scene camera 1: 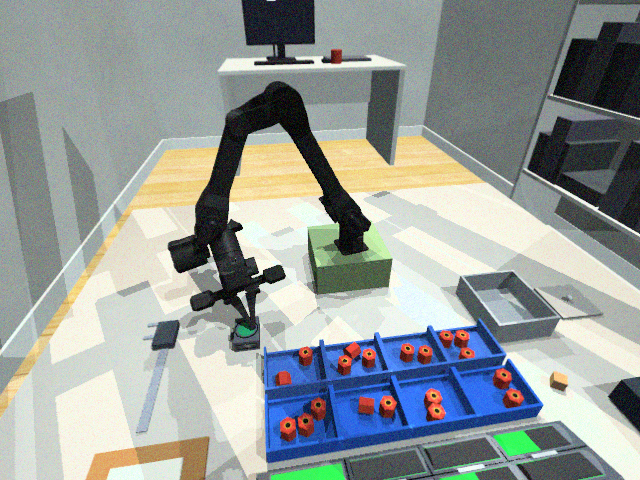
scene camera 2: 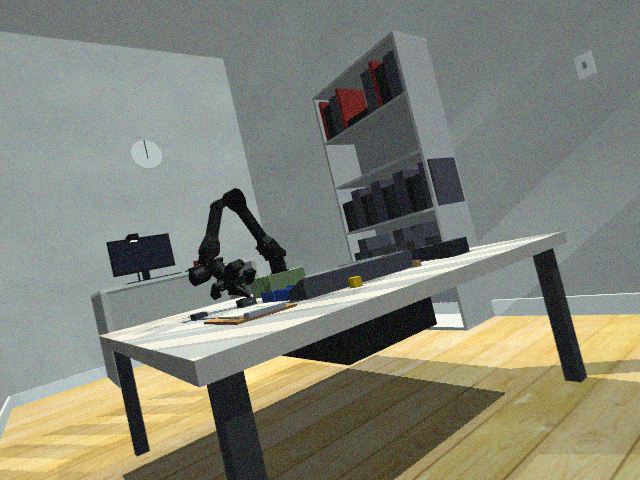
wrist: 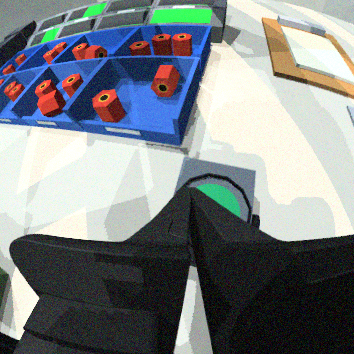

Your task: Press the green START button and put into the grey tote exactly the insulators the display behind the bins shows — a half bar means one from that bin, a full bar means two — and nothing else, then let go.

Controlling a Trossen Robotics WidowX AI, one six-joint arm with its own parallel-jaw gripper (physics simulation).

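Where they show: gripper, fingertip midpoint: (scene camera 1: 253,328) (scene camera 2: 249,296) (wrist: 187,194); arm's base at its link origin: (scene camera 1: 350,245) (scene camera 2: 279,272).
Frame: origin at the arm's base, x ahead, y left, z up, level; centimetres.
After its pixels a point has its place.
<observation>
My gripper (scene camera 1: 253,326) {z -5.4, x 12.5, y -26.5 cm} (scene camera 2: 250,296) {z -5.4, x 12.5, y -26.5 cm} (wrist: 187,194) {z -5.4, x 12.5, y -26.5 cm} is shut and empty, fingertips down at the green START button (scene camera 1: 244,330) {z -5.7, x 12.0, y -28.3 cm} (wrist: 220,197) {z -5.7, x 12.4, y -28.5 cm}, appearing to touch it. Red insulators (scene camera 1: 305,355) {z -5.4, x 22.1, y -19.0 cm} (wrist: 108,106) {z -5.7, x 20.4, y -19.4 cm} stand or lie in all eight compartments of the blue bins (scene camera 1: 361,445) (scene camera 2: 276,295) (wrist: 135,95). The display (scene camera 1: 385,463) {z -3.7, x 43.4, y -14.7 cm} (scene camera 2: 356,273) (wrist: 120,21) {z -4.9, x 41.7, y -14.8 cm} is lit: in its row nearest the bins, the cell at the button's end has a full green bar and the far-end cell a half bar; the other row shows a half bar in its third cell. The grey tote (scene camera 1: 527,329) {z -5.2, x 31.8, y 23.4 cm} looks empty.
A caliper (scene camera 1: 165,334) {z -6.5, x 6.7, y -43.2 cm} lies left of the button, with an orange-brown frame (scene camera 1: 201,454) {z -7.8, x 31.5, y -38.3 cm} (wrist: 270,55) {z -8.0, x 33.8, y -38.0 cm} nearer the camera. A flat grey lid (scene camera 1: 584,304) {z -7.6, x 29.6, y 43.6 cm} lies beside the tote. A wooden block (scene camera 1: 558,380) (scene camera 2: 416,263), a yellow cube (scene camera 2: 354,281) {z -6.7, x 56.5, y -22.4 cm} and a black box (scene camera 1: 628,397) {z -4.8, x 48.4, y 26.5 cm} (scene camera 2: 444,249) {z -5.3, x 63.5, y 22.7 cm} are also there.
</observation>
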